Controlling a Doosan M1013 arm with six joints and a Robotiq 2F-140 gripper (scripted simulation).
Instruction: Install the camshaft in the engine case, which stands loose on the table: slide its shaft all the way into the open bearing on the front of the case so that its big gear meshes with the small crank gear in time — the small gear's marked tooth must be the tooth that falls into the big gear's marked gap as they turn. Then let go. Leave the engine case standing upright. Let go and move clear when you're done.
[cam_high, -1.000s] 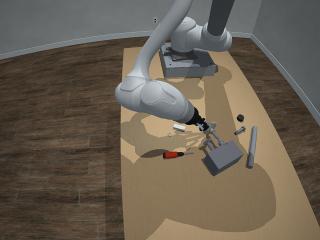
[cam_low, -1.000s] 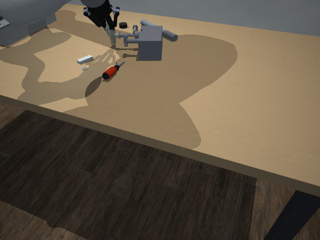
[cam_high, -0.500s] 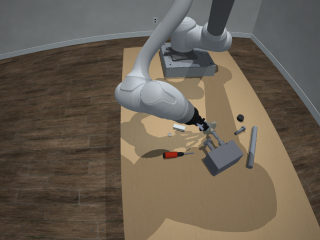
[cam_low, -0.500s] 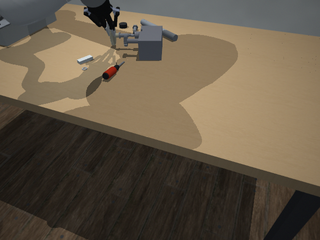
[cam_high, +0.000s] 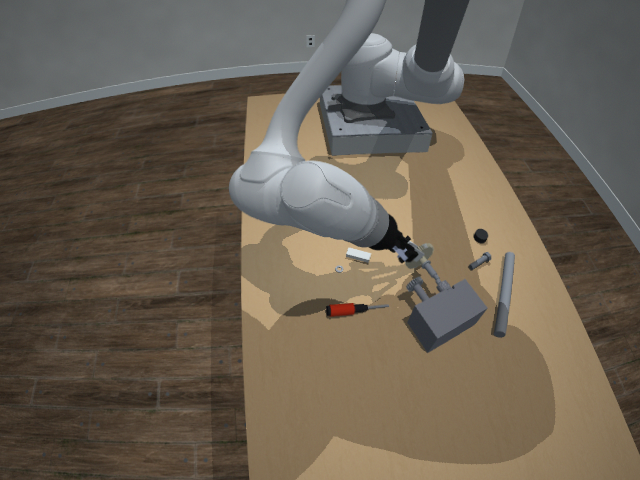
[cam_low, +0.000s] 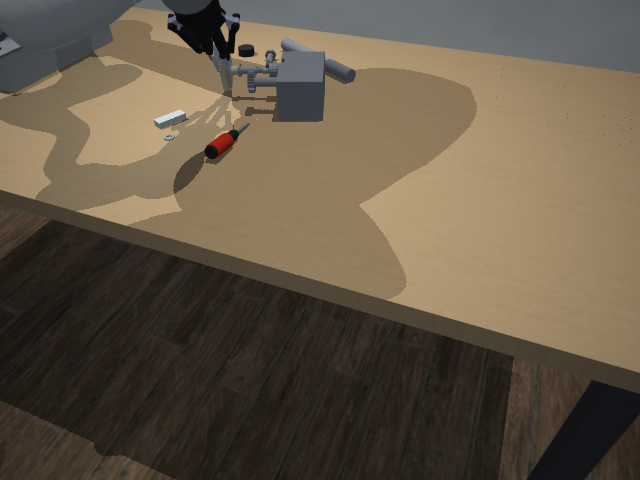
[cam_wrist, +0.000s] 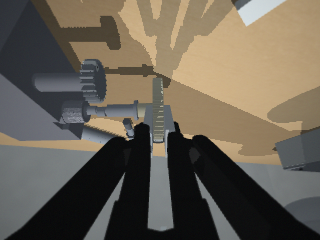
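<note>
My gripper is now 60 mm short of the small crank gear, 10 mm to the left of it and 40 mm above it. Also, from my hand: red-handled screwdriver 70 mm ahead, 140 mm to the right, 90 mm below; white block 80 mm behind, 100 mm to the right, 90 mm below; camshaft 30 mm ahead, 40 mm to the left, 40 mm below.
</note>
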